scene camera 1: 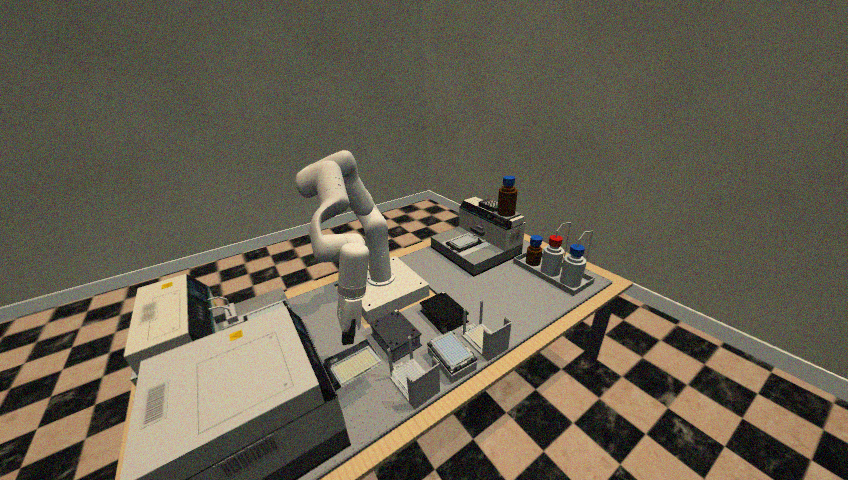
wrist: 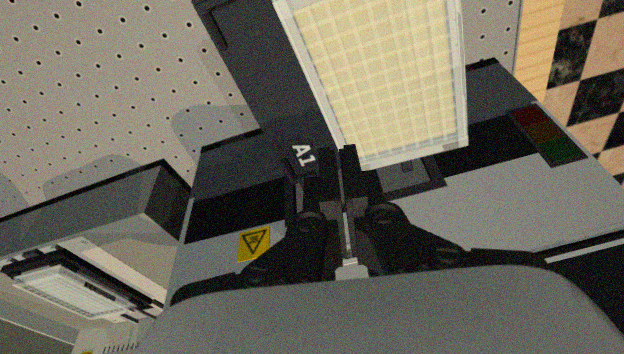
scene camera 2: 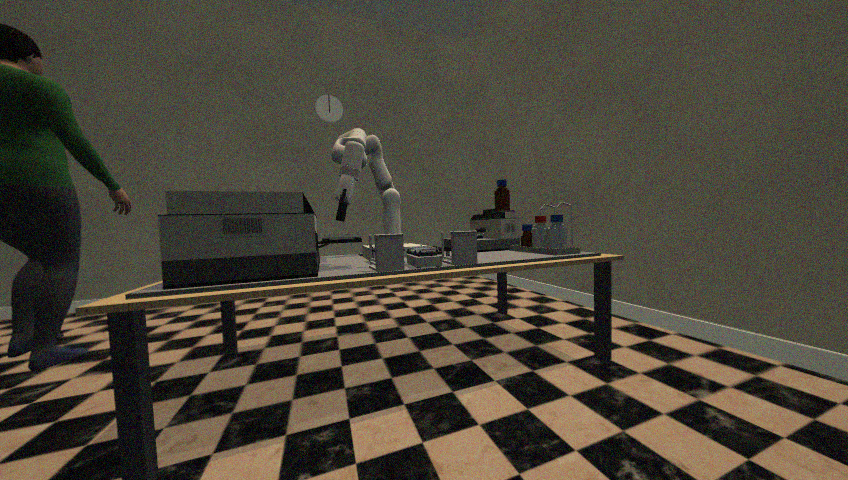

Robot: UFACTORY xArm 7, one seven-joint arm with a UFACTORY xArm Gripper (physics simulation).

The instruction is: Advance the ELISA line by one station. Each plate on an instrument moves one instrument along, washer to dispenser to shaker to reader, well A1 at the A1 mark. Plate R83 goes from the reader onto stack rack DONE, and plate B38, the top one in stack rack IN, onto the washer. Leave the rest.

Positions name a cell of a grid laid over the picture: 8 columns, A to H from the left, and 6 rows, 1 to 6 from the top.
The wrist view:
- my gripper: E3
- pale yellow well plate: F2
